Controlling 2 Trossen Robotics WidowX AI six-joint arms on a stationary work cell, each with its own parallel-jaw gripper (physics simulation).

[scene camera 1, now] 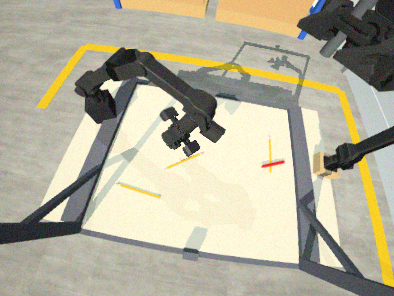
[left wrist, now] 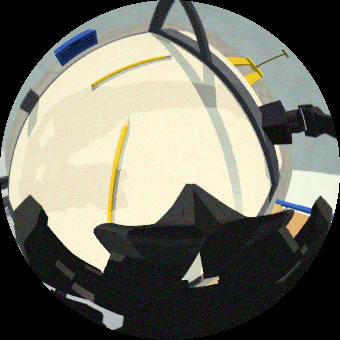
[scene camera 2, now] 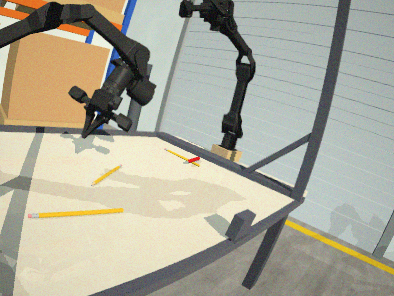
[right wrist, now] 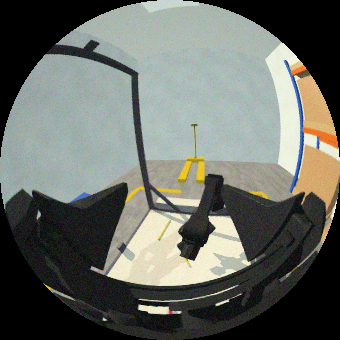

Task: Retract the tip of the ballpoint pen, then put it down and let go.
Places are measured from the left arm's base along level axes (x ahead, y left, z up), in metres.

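Pixels of known places: left gripper, fingertip midpoint: (left wrist: 189, 187) (scene camera 2: 82, 138); right gripper, fingertip midpoint: (scene camera 1: 315, 37) (right wrist: 176, 188); left arm's base, link origin: (scene camera 1: 96, 99) (left wrist: 287, 121) (right wrist: 216, 197); right arm's base, link origin: (scene camera 1: 330, 164) (scene camera 2: 227, 148).
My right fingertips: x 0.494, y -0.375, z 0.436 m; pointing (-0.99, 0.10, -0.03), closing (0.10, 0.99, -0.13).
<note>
For each thing: its top centre in the pictures, then the offset to it from my right fingertips. Level surfaces: height alone.
- red pen, top centre: (scene camera 2: 194, 157) (scene camera 1: 274, 163) 0.519 m down, 0.201 m ahead, 0.073 m right
- yellow pencil, top centre: (scene camera 2: 181, 155) (scene camera 1: 270, 153) 0.534 m down, 0.218 m ahead, 0.020 m right
- white table, surface height: 0.542 m down
- grey block, top centre: (scene camera 2: 245, 213) (scene camera 1: 190, 255) 0.485 m down, 0.245 m back, 0.300 m right
The red pen (scene camera 1: 273, 163) (scene camera 2: 194, 160) lies across a yellow pencil (scene camera 1: 270, 145) (scene camera 2: 175, 154) near the table's right side; whether its tip is out is too small to tell. A speck of red shows at the bottom of the right wrist view. My left gripper (scene camera 2: 85, 135) (left wrist: 189, 187) is shut and empty, pointing down above the table's far part, well left of the pen in scene camera 2. My right gripper (right wrist: 176, 188) is open and empty, held high above the table, its fingers wide apart in the right wrist view.
Two more yellow pencils lie on the white table (scene camera 1: 235, 225) (scene camera 2: 165, 240): one (scene camera 1: 185, 160) (scene camera 2: 106, 175) (left wrist: 117, 167) near my left gripper, the other (scene camera 1: 140, 190) (scene camera 2: 77, 213) (left wrist: 131, 66) farther left in scene camera 1. Dark rails edge the table; a grey block (scene camera 1: 190, 254) (scene camera 2: 240, 225) stands at one edge.
</note>
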